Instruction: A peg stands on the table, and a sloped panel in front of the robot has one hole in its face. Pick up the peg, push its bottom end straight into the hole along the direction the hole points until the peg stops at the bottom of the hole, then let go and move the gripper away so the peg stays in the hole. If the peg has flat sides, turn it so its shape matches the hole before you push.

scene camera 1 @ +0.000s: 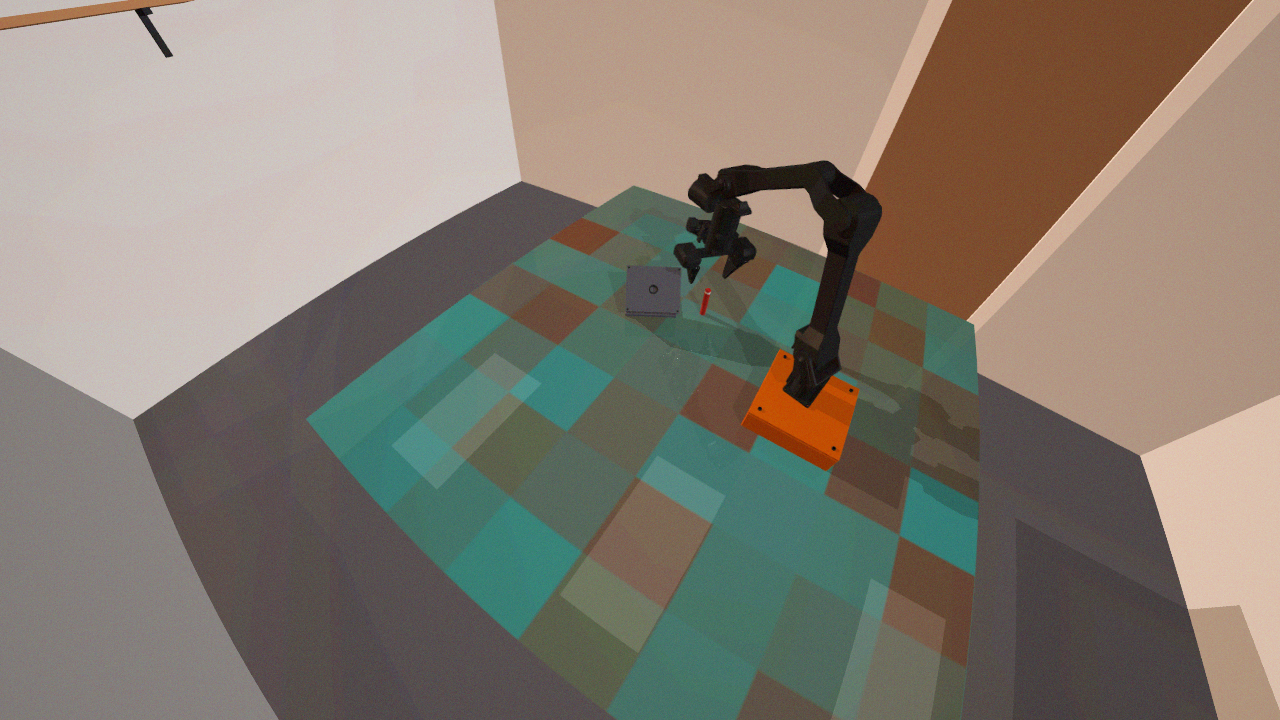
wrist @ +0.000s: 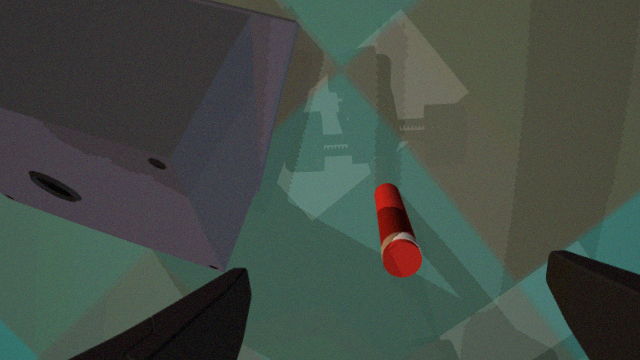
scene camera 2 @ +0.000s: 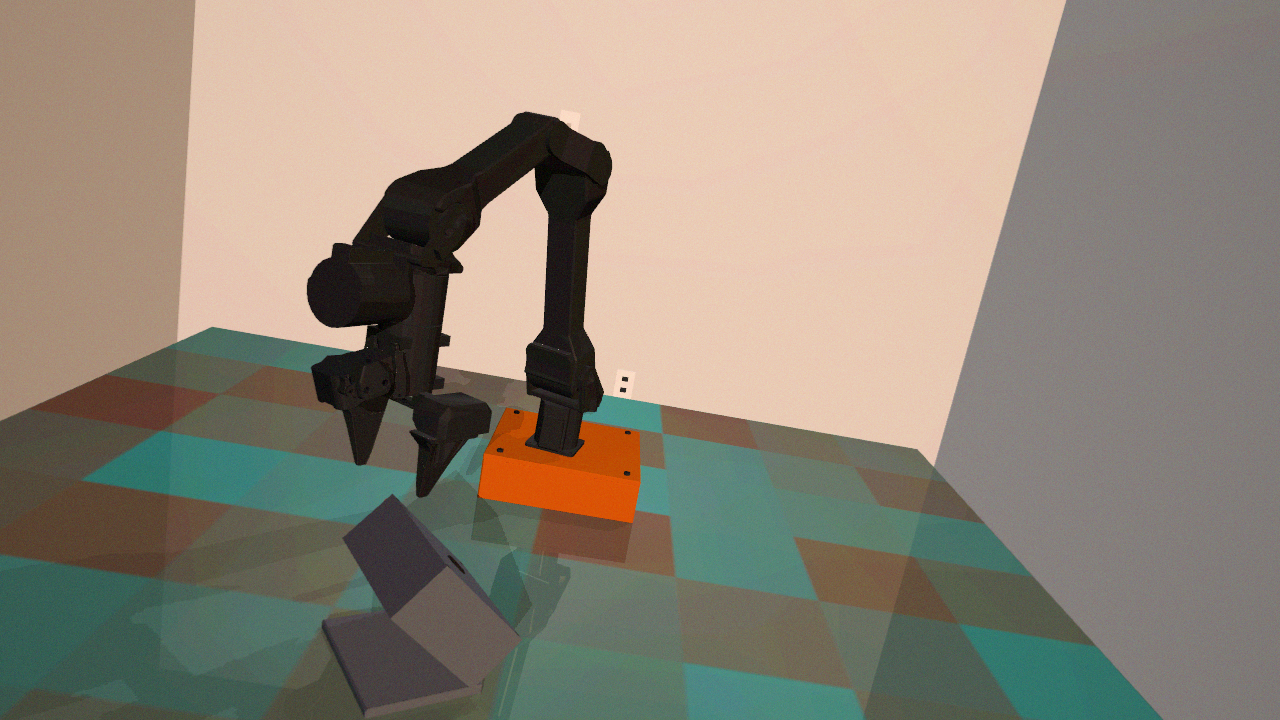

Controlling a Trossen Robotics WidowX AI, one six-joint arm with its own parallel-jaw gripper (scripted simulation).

Labels:
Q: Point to a hole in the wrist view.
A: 49,184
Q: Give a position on a grey sloped panel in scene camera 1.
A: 639,278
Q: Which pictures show my gripper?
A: Scene camera 1, the wrist view and scene camera 2: all of them.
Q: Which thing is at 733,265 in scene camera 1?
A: My gripper.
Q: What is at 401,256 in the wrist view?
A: A red round peg.

